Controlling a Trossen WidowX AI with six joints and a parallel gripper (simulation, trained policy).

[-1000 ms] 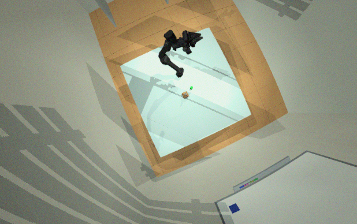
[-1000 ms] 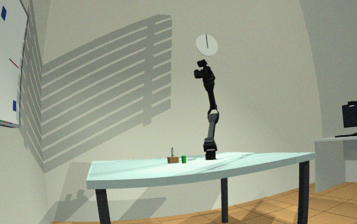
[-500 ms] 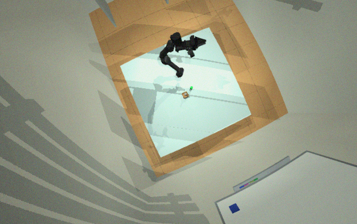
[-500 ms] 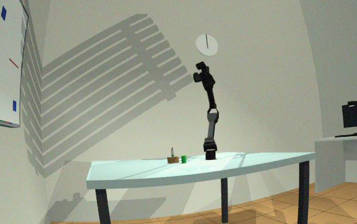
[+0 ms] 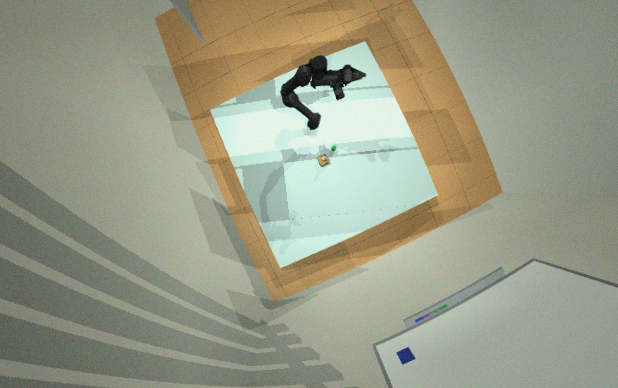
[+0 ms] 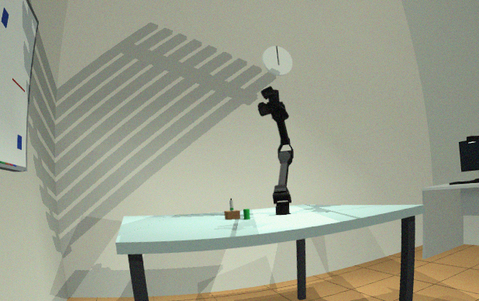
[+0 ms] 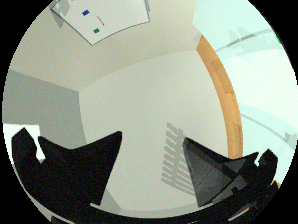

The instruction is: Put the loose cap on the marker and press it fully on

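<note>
Now: gripper tip 14 cm short of the green cap, 13 cm to the left of it and 54 cm above it. Also, from my gripper tip: brown holder block 18 cm ahead, 23 cm to the right, 55 cm below.
</note>
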